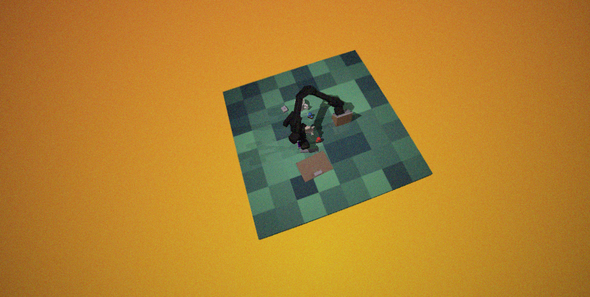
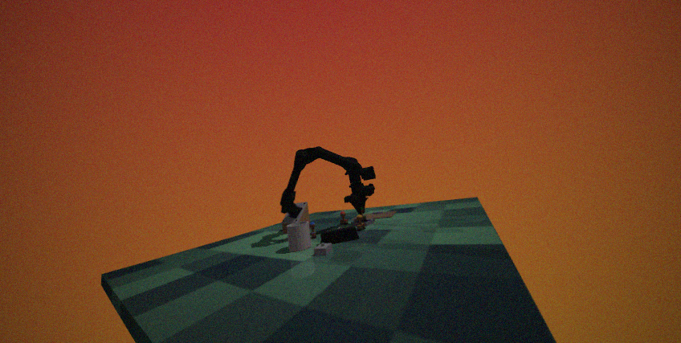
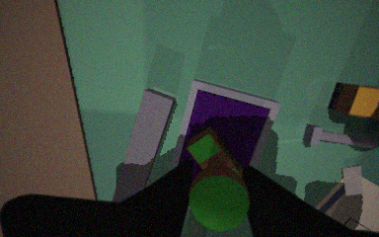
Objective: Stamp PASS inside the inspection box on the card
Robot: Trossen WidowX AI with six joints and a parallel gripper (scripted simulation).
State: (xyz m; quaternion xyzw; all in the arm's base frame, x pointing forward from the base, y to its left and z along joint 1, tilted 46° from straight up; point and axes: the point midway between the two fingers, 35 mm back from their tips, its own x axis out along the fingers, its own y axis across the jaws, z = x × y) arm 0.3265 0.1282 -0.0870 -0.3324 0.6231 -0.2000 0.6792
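The purple ink pad is 40 mm below my gripper tip. The rest, counted from my gripper tip: green-knobbed stamp (20 mm below); then grey bar (40 mm behind, 60 mm to the left, 40 mm below); then grey peg (20 mm ahead, 80 mm to the right, 40 mm below).
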